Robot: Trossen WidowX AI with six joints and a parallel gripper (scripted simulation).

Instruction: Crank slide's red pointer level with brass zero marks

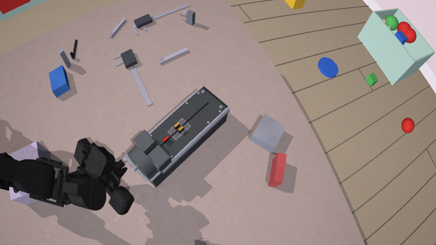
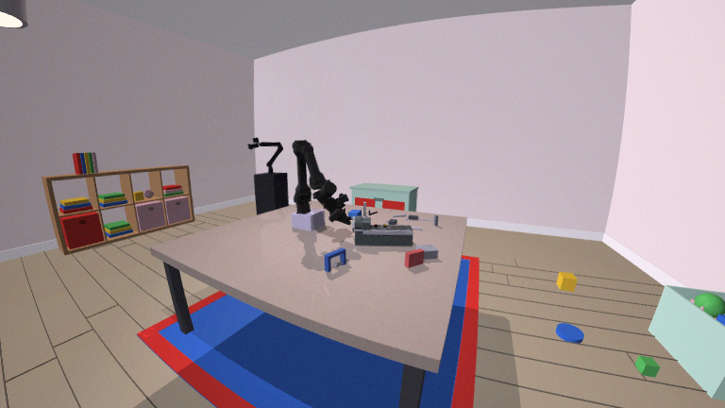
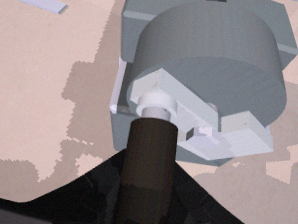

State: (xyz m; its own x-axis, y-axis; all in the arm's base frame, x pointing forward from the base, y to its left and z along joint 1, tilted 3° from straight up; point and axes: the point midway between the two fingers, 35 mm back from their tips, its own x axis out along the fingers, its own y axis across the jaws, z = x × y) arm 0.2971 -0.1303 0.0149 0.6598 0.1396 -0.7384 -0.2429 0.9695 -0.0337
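Right now the dark brown crank handle is 2 cm behind my gripper tip and 3 cm above it. Also, from my gripper tip: red pointer 12 cm ahead, 1 cm to the left; red block 32 cm ahead, 19 cm to the right, 5 cm below; grey block 36 cm ahead, 9 cm to the right, 6 cm below.
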